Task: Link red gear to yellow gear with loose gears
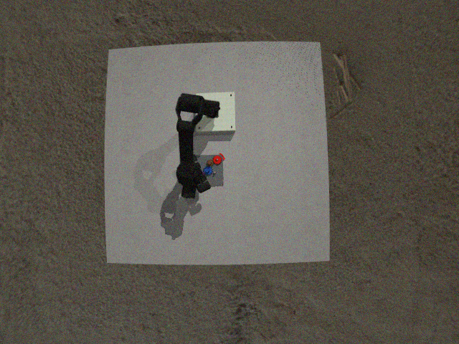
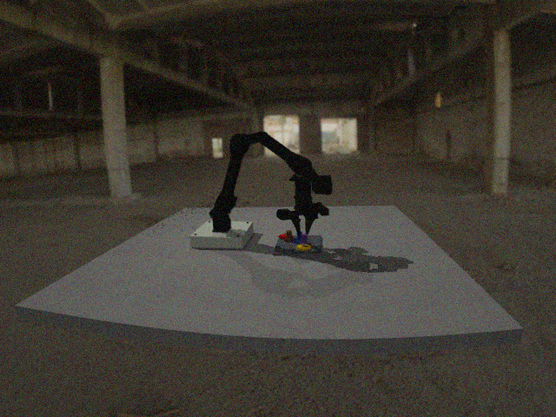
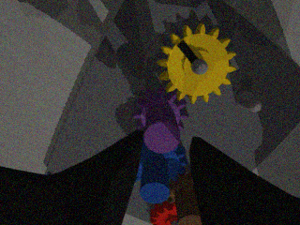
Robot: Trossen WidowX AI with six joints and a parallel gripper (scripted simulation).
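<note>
Right now the purple gear is 2 cm below my gripper tip. The rest, counted from my gripper tip: brown gear: 6 cm behind, 5 cm to the left, 2 cm below; yellow gear: 4 cm to the right, 3 cm below; blue gear: 4 cm to the left, 2 cm below, 2 cm behind.
</note>
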